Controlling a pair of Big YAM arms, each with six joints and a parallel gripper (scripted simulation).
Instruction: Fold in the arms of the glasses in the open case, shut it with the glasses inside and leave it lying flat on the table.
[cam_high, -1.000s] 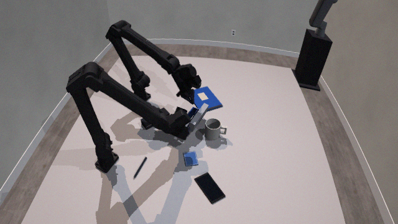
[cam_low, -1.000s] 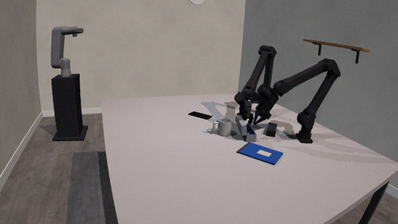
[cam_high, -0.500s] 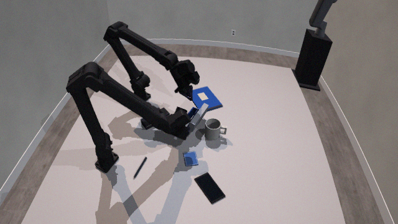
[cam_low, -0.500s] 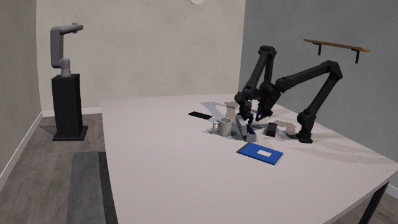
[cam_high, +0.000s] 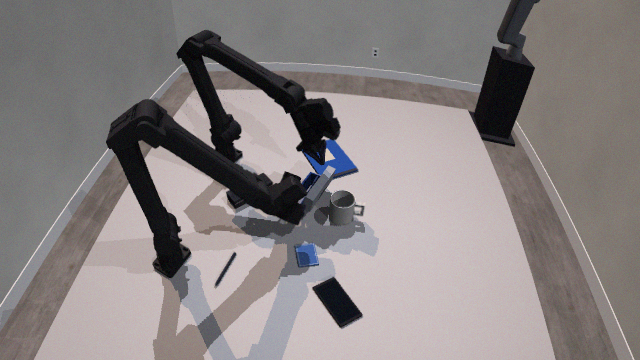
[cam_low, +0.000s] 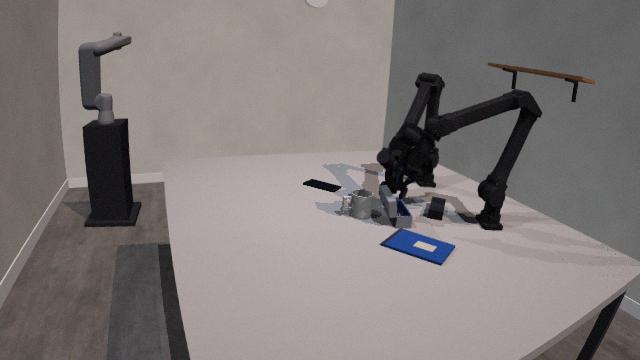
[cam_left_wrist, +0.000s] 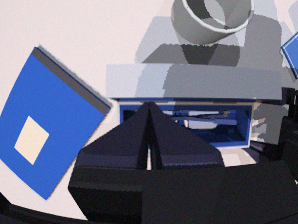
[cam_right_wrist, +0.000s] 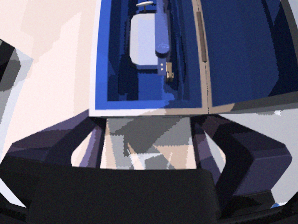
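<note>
Right now my left hand is 1 cm past the glasses case, 5 cm to the left of it and 9 cm above it. Also, from my left hand: grey mug 9 cm ahead, 10 cm to the right, 10 cm below; then black box 24 cm behind, 6 cm to the right, 12 cm below; then small blue notepad 1 cm ahead, 27 cm to the right, 13 cm below.
</note>
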